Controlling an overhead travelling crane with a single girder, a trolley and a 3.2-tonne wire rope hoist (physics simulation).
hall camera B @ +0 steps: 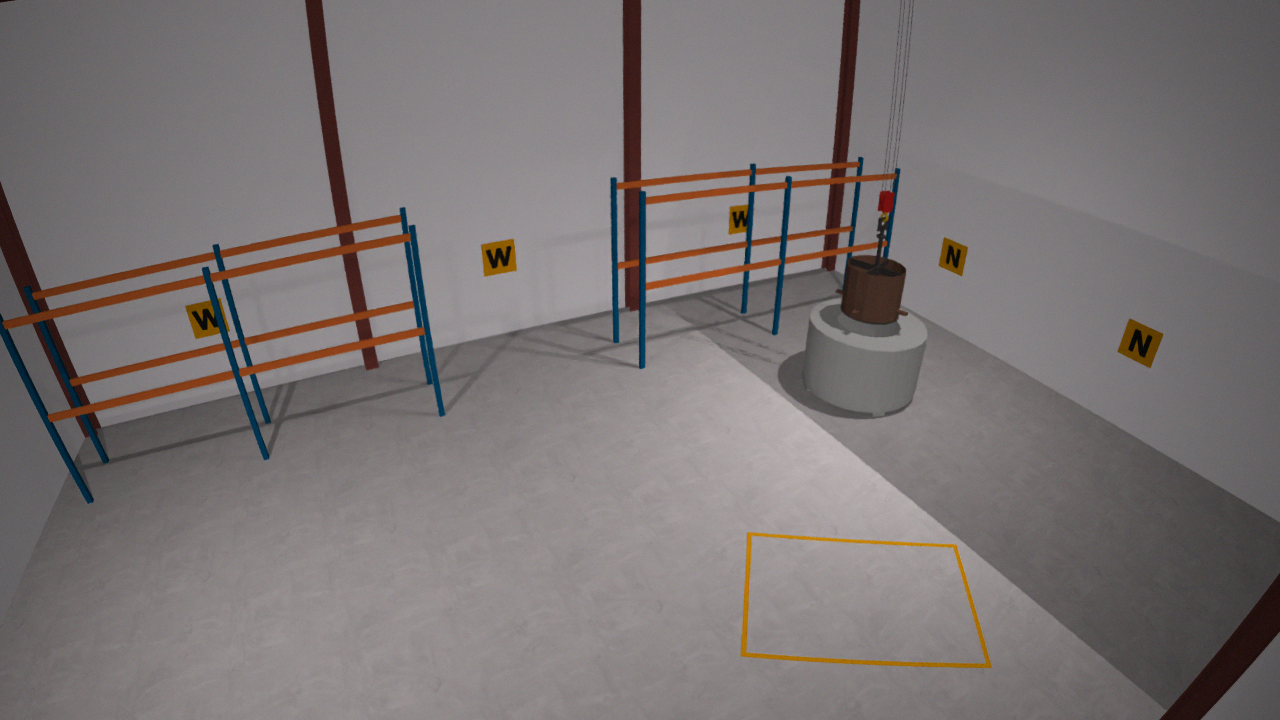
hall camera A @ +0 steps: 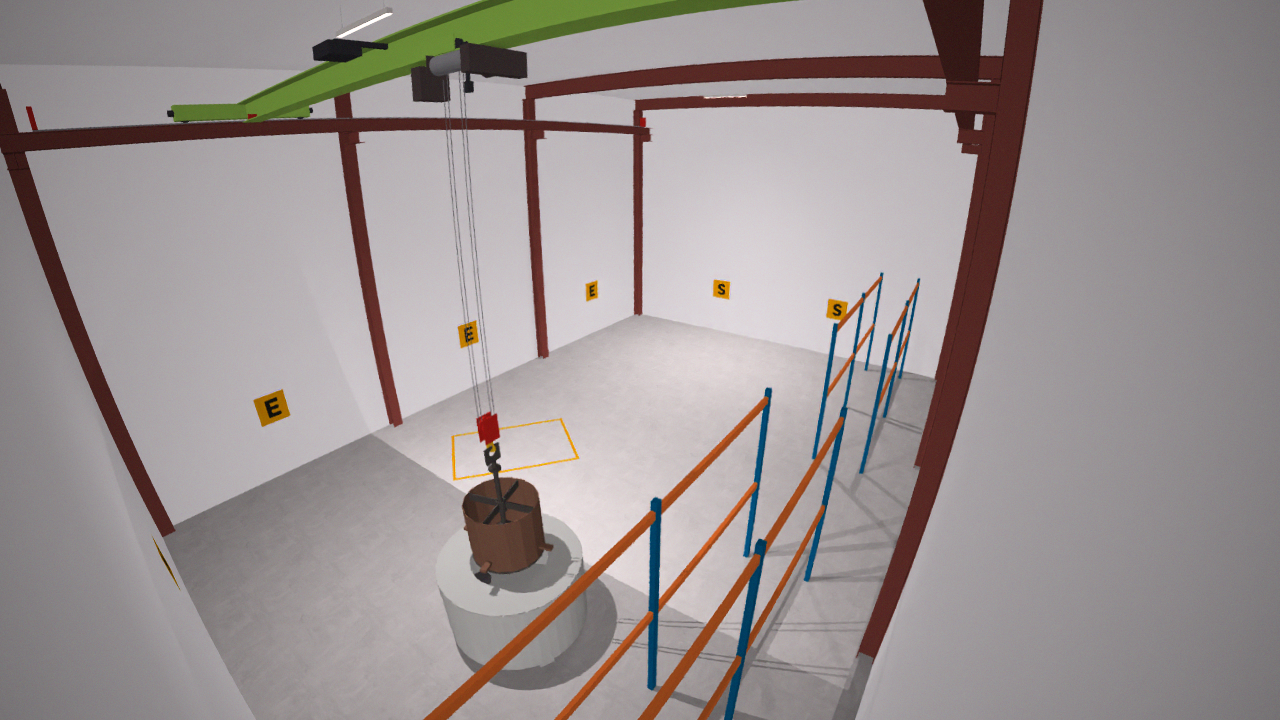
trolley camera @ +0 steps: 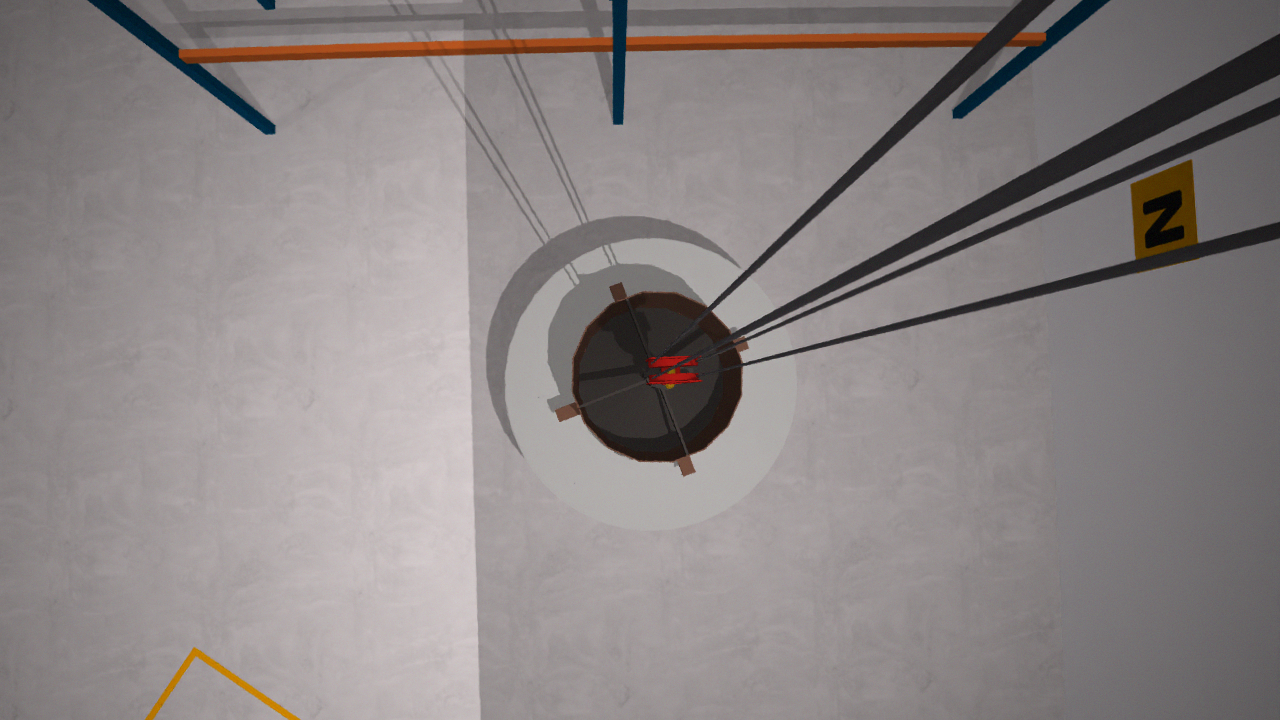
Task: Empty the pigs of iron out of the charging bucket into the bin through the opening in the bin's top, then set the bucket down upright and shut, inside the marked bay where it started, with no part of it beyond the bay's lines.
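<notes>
The brown charging bucket (hall camera A: 510, 548) (hall camera B: 872, 297) (trolley camera: 729, 410) hangs upright just above the pale grey round bin (hall camera A: 510, 631) (hall camera B: 863, 380) (trolley camera: 626, 501), over its middle. Its inside is dark and smooth in the trolley view, and no pigs of iron show there. My hook (hall camera A: 491, 454) (hall camera B: 882, 219) (trolley camera: 670, 379), under the red block (hall camera A: 487, 427) (hall camera B: 885, 201), holds the bucket by its upright central rod. The bin's opening and inside are hidden beneath the bucket; whether the bucket's bottom is shut cannot be told. The marked bay (hall camera A: 570, 438) (hall camera B: 852, 540) (trolley camera: 246, 684) is outlined in yellow, apart from the bin.
A blue and orange rack (hall camera A: 654, 582) (hall camera B: 641, 286) (trolley camera: 617, 71) stands near the bin. Another rack (hall camera B: 308, 258) stands farther along the W wall. The green girder (hall camera A: 384, 53) and the trolley (hall camera A: 496, 60) are overhead. The N wall is near the bin.
</notes>
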